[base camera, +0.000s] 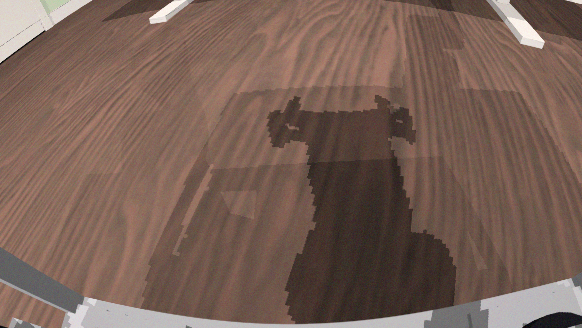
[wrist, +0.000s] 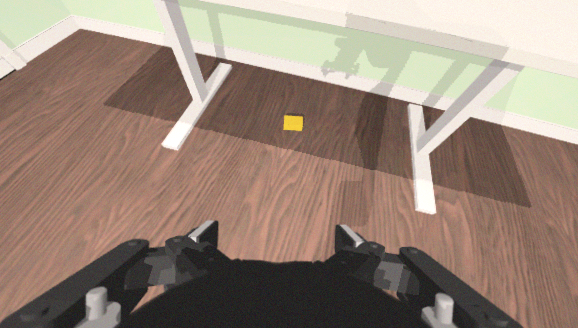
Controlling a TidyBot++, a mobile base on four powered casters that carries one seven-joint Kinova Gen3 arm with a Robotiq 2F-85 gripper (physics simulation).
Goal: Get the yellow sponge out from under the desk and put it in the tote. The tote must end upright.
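Frame: origin at the arm's base, x ahead, y left, z up, level; centimetres.
Where they show: gripper, fingertip midpoint: (wrist: pixel 277 235).
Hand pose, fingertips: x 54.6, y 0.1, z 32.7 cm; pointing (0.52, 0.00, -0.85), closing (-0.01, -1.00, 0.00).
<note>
After its pixels a point has its place.
The yellow sponge (wrist: pixel 293 123) @[y -6.9, x 126.8, z -35.1 cm] lies flat on the floor under the white desk (wrist: pixel 540 54) @[y -42.3, x 84.1, z 32.2 cm], in the desk's shadow and between its two legs, nearer the left one in the wrist view. My gripper (wrist: pixel 277 235) @[y 0.1, x 54.6, z 32.7 cm] is open and empty, above the floor in front of the desk and well short of the sponge. The gripper does not show in the base camera view, where its shadow falls on the floor. The tote does not show in either view.
The desk's left foot (base camera: pixel 169 12) (wrist: pixel 197 107) and right foot (base camera: pixel 520 27) (wrist: pixel 421 175) stand on either side of the sponge and reach out toward me. A wall with a white baseboard (wrist: pixel 120 31) @[y 118.7, x 208.5, z -35.5 cm] runs behind the desk.
</note>
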